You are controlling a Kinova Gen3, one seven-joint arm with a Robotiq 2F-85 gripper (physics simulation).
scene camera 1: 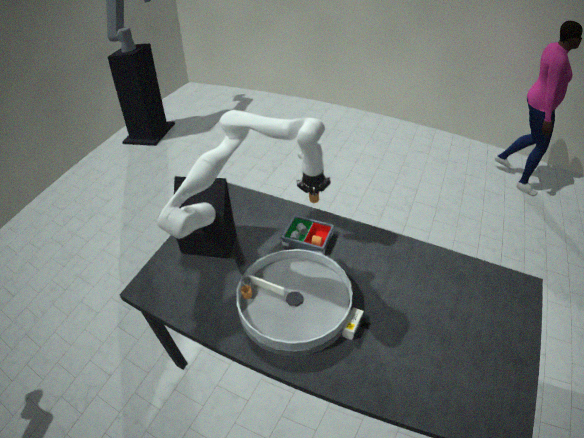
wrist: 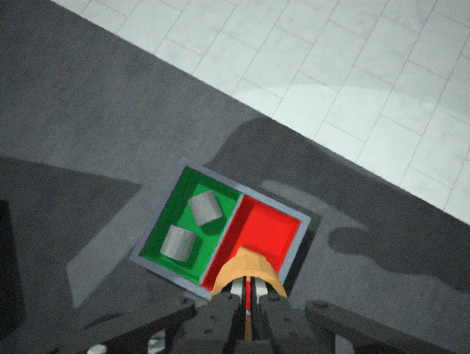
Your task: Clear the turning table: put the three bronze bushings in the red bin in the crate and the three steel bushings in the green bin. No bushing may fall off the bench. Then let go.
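Frame: origin at the arm's base, x left, y ahead, z down, level; centimetres.
Where they show: gripper, fingertip midpoint: [scene camera 1: 314,197] [wrist: 248,289]; arm's base at its link origin: [scene camera 1: 204,214].
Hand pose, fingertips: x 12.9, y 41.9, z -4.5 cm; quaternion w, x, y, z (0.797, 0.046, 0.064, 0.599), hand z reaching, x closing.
Each offset is from my fingertips to the centre of the thing. "*": to the spot under its first point. Level surfaces: height alone.
My gripper [scene camera 1: 314,191] [wrist: 248,289] is high above the crate, its fingertips inside the bore of a bronze bushing @(dx -0.2, dy +0.0, dz -1.0 cm) [scene camera 1: 314,198] [wrist: 248,267], holding it from within. The grey crate @(dx +1.6, dy -2.8, dz +23.2 cm) [scene camera 1: 306,246] [wrist: 165,276] has a green bin @(* dx +8.4, dy -5.0, dz +22.5 cm) [scene camera 1: 306,222] [wrist: 170,210] with two steel bushings and a red bin @(* dx +7.2, dy +2.4, dz +23.6 cm) [scene camera 1: 322,228] [wrist: 272,222] with one bronze bushing @(dx -0.8, dy +1.4, dz +23.2 cm) [scene camera 1: 316,240], largely hidden by the held one in the wrist view. On the turning table @(dx -34.3, dy -0.4, dz +20.5 cm) [scene camera 1: 305,325], a bronze bushing @(dx -36.3, dy -18.1, dz +18.4 cm) [scene camera 1: 246,291] stands at the left wall, with a grey steel bushing @(dx -32.5, dy -18.9, dz +18.4 cm) [scene camera 1: 246,281] just behind it, by the pale bar's outer end.
The pale bar @(* dx -32.3, dy -11.1, dz +18.0 cm) [scene camera 1: 267,286] runs from the turning table's left wall to a dark hub @(dx -34.3, dy -0.4, dz +20.0 cm) [scene camera 1: 294,299]. A white box with a yellow mark @(* dx -41.4, dy +22.7, dz +19.7 cm) [scene camera 1: 353,324] sits at its right rim. The bench's @(dz +25.6 cm) [scene camera 1: 450,320] back edge runs behind the crate. A person [scene camera 1: 550,80] walks at the far right.
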